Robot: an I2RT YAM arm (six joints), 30 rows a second.
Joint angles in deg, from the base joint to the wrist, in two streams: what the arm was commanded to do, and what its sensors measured. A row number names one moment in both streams.
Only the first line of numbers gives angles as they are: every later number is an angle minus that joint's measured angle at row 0.
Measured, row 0: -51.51 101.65 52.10 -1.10 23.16 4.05
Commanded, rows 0 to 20: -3.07 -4.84 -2.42 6.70 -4.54 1.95; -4.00 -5.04 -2.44 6.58 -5.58 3.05; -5.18 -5.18 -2.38 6.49 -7.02 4.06; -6.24 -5.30 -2.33 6.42 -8.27 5.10; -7.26 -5.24 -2.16 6.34 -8.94 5.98; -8.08 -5.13 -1.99 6.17 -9.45 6.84; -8.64 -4.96 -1.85 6.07 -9.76 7.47; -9.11 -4.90 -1.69 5.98 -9.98 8.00; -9.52 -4.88 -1.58 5.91 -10.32 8.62; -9.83 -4.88 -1.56 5.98 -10.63 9.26; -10.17 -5.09 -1.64 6.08 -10.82 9.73; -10.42 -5.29 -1.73 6.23 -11.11 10.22; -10.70 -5.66 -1.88 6.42 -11.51 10.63; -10.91 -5.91 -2.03 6.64 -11.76 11.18; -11.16 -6.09 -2.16 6.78 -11.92 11.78; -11.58 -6.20 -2.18 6.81 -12.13 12.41; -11.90 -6.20 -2.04 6.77 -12.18 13.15; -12.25 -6.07 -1.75 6.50 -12.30 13.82; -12.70 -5.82 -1.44 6.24 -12.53 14.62; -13.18 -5.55 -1.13 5.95 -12.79 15.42; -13.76 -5.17 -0.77 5.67 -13.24 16.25
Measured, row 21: -11.82 -3.41 -1.67 5.77 -11.70 11.83
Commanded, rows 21 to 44: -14.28 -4.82 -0.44 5.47 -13.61 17.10; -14.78 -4.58 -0.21 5.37 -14.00 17.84; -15.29 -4.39 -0.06 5.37 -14.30 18.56; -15.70 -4.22 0.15 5.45 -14.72 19.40; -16.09 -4.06 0.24 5.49 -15.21 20.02; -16.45 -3.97 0.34 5.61 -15.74 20.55; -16.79 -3.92 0.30 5.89 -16.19 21.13; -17.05 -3.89 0.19 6.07 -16.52 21.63; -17.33 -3.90 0.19 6.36 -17.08 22.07; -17.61 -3.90 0.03 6.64 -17.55 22.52; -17.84 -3.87 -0.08 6.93 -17.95 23.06; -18.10 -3.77 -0.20 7.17 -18.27 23.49; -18.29 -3.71 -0.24 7.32 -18.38 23.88; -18.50 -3.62 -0.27 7.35 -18.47 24.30; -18.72 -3.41 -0.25 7.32 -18.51 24.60; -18.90 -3.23 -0.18 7.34 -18.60 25.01; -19.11 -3.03 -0.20 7.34 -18.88 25.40; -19.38 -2.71 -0.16 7.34 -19.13 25.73; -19.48 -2.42 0.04 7.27 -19.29 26.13; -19.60 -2.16 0.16 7.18 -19.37 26.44; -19.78 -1.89 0.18 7.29 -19.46 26.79; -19.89 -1.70 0.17 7.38 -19.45 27.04; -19.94 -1.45 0.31 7.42 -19.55 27.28; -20.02 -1.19 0.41 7.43 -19.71 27.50
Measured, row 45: -19.47 -2.08 -0.73 6.88 -18.73 25.25
